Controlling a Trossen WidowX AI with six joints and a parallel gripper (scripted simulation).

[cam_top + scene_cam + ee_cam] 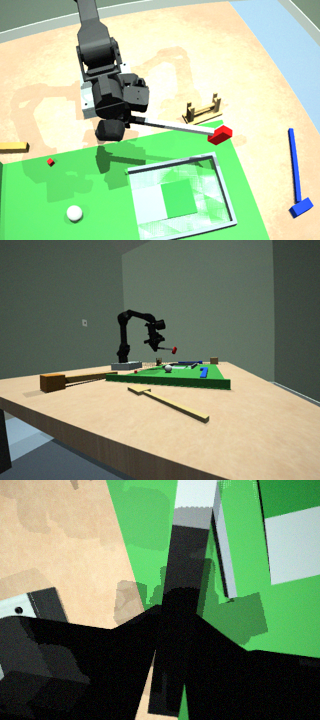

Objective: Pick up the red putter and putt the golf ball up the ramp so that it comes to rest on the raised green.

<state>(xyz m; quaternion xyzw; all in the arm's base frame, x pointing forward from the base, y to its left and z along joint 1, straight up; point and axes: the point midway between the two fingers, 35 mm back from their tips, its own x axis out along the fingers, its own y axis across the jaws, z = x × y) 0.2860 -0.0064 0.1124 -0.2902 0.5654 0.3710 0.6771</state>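
The red cube lies 60 mm behind my gripper tip, 250 mm to the right of it and 120 mm below it. Round my gripper tip: wooden rack: 30 mm behind, 240 mm to the left, 100 mm below; then grey frame: 190 mm ahead, 80 mm to the left, 120 mm below; then green mat: 180 mm ahead, 110 mm to the right, 130 mm below.
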